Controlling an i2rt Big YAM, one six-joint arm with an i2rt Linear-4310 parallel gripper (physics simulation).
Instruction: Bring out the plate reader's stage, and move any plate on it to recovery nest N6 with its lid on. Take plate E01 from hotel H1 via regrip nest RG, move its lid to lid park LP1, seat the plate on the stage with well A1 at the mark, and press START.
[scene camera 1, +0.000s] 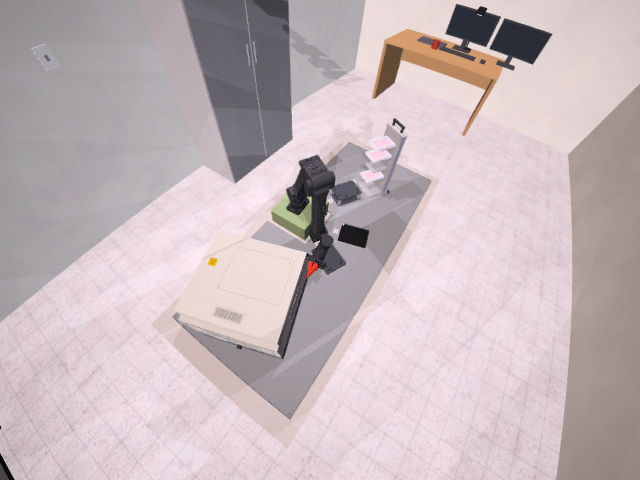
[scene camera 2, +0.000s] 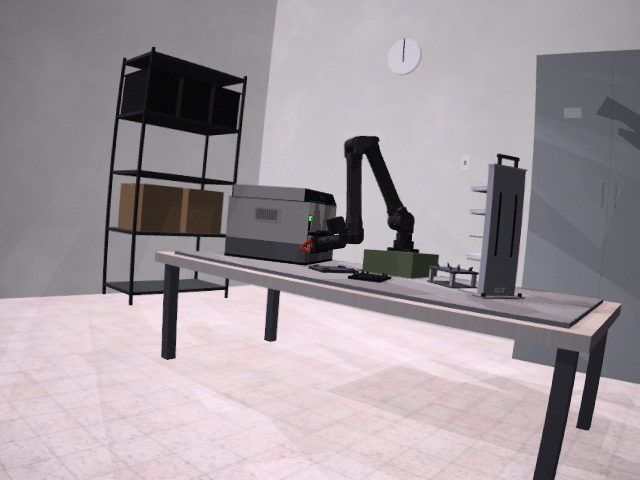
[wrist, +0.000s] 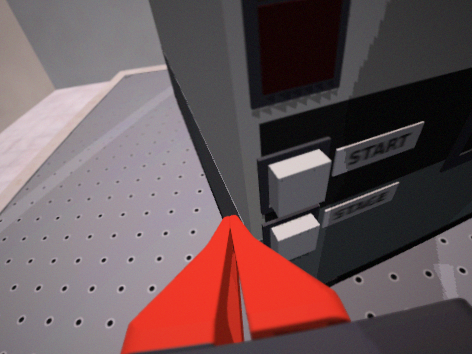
My gripper (wrist: 231, 226) is shut and touches a plate reader (scene camera 2: 297, 220).
The plate reader shows as well in the wrist view (wrist: 377, 94).
